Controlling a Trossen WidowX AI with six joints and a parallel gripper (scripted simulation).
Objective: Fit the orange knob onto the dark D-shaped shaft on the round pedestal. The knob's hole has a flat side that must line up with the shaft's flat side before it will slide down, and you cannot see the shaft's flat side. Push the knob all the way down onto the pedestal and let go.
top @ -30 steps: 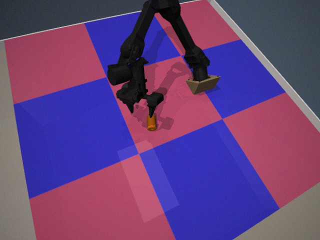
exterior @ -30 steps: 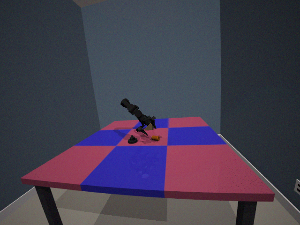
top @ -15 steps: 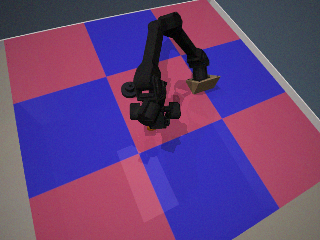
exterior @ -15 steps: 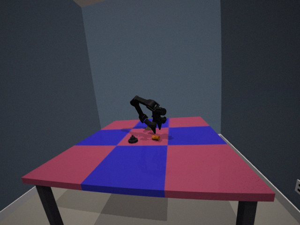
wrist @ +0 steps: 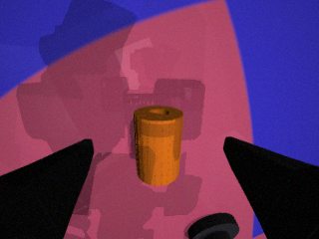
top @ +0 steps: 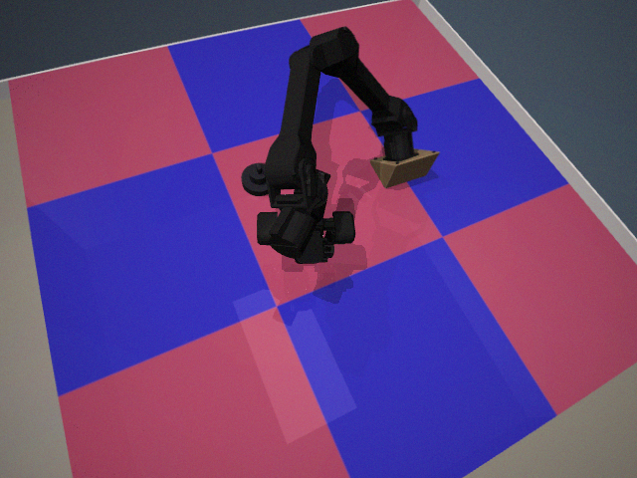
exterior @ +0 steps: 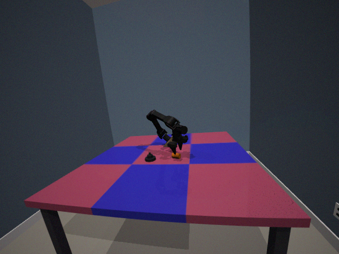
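Now: gripper tip 10 mm past the orange knob, 20 mm to the left of it and 30 mm above it. Also, from my gripper tip: pedestal (220 mm to the right, 20 mm below).
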